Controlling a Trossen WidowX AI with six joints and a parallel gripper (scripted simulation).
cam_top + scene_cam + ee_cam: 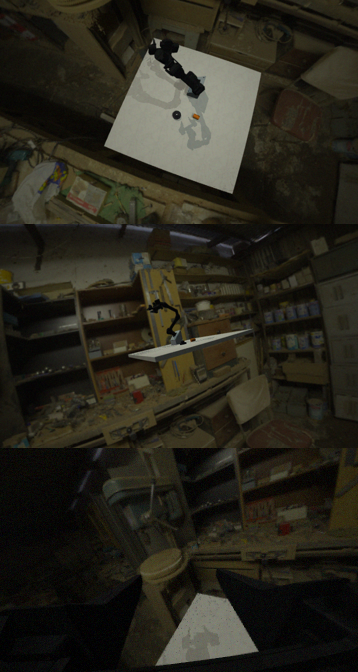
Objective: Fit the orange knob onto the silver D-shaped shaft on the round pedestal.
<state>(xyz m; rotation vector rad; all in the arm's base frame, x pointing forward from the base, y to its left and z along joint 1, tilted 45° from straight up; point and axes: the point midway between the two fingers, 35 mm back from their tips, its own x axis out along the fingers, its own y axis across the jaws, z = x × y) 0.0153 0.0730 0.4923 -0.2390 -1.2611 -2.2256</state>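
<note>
My gripper tip is now 52 cm above the orange knob, 38 cm to the right of it and 33 cm short of it. Round my gripper tip: round dark pedestal 51 cm below, 36 cm ahead, 20 cm to the left.
</note>
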